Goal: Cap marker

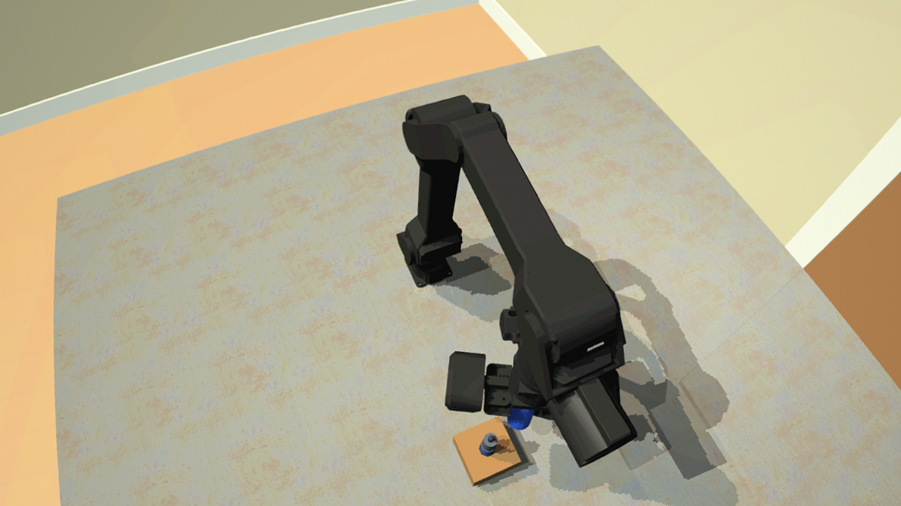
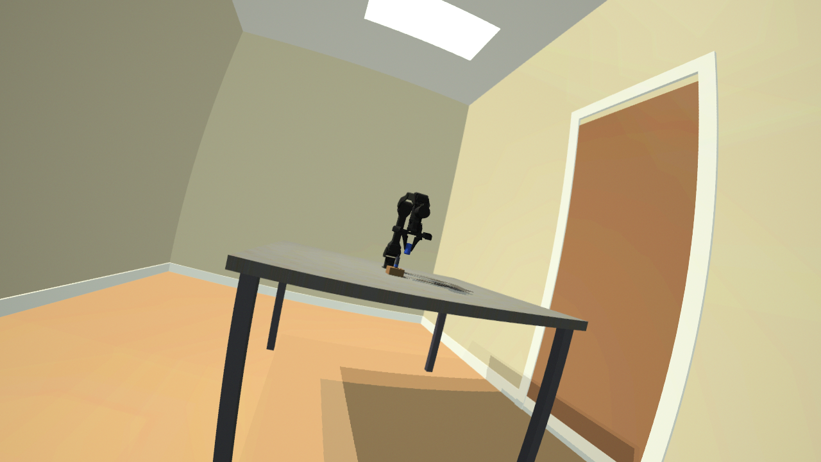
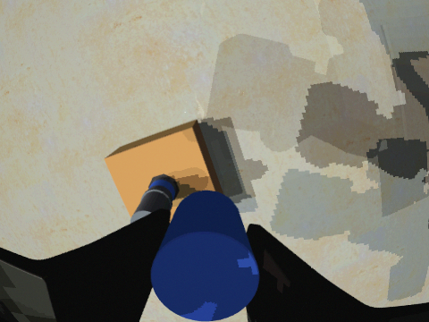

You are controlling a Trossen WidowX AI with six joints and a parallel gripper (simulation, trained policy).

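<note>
Now: the holder block 1 cm ahead of my gripper tip, 4 cm to the right of it and 11 cm below it. From my gripper tip the other things lie so: blue cap 1 cm above.
</note>
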